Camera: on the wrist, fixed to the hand. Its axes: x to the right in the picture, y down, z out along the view.
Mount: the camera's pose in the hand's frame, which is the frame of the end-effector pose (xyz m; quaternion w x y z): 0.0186 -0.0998 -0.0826 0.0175 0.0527 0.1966 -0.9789
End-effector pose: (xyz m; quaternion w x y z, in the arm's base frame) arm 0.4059 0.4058 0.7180 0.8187 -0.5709 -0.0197 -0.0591
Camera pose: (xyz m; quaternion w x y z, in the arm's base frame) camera 0.4095 0.2930 0.7842 0.0096 -0.0641 0.4013 0.9136
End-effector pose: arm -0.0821 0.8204 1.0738 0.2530 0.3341 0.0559 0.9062
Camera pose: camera -0.1045 0.9216 0.9939 0.8629 -0.2137 0.4255 -0.1691
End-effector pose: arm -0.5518 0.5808 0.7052 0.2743 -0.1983 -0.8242 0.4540
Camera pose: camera -0.5217 0.5935 0.8319 0.6217 0.7286 -0.1307 -0.2561
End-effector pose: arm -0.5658 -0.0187 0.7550 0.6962 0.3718 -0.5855 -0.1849
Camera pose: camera -0.4648 -0.0721 0.6912 0.0733 -0.6527 -0.4809 0.5808
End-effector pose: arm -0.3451 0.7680 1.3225 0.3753 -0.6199 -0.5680 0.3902
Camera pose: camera -0.3100 0.7920 1.4463 0.5329 0.4882 -0.5224 -0.4525
